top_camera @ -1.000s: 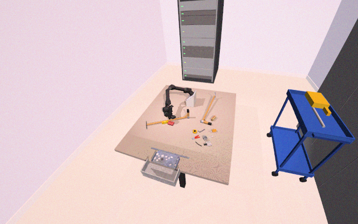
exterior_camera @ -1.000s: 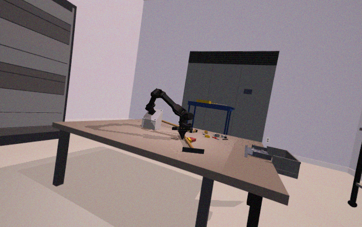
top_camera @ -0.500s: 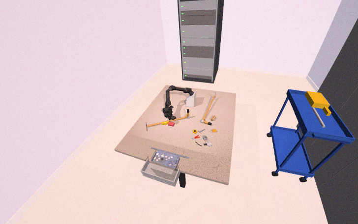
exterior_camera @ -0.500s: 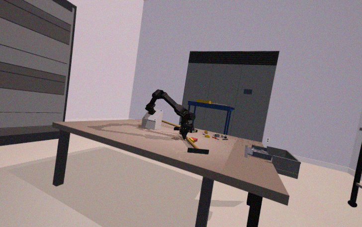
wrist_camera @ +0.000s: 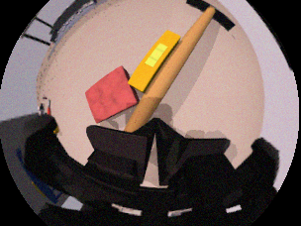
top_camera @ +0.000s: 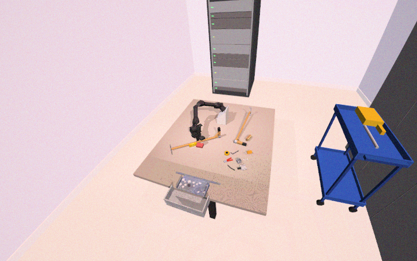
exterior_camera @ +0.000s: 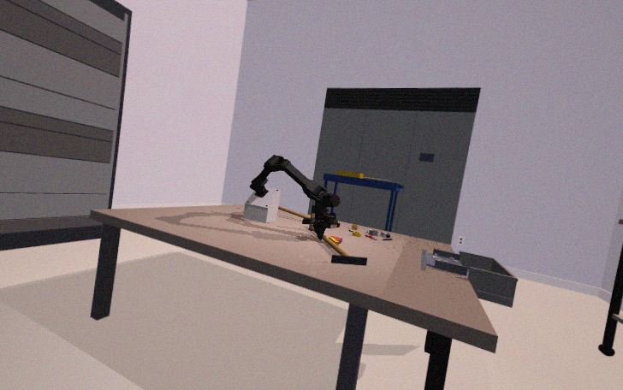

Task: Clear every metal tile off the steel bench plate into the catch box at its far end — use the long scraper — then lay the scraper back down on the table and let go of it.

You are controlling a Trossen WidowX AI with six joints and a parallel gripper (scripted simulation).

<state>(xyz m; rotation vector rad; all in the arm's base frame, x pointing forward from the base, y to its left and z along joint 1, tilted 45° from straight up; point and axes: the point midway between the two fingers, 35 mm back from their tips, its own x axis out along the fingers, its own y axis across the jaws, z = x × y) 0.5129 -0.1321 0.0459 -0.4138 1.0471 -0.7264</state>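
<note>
The long scraper lies 30 mm ahead of my gripper tip and 50 mm above it. The rest, counted from my gripper tip: yellow tape roll: 50 mm ahead, 380 mm to the left; then yellow block: 80 mm ahead, 20 mm to the right, 20 mm above; then red block: 50 mm ahead, 60 mm to the left.
</note>
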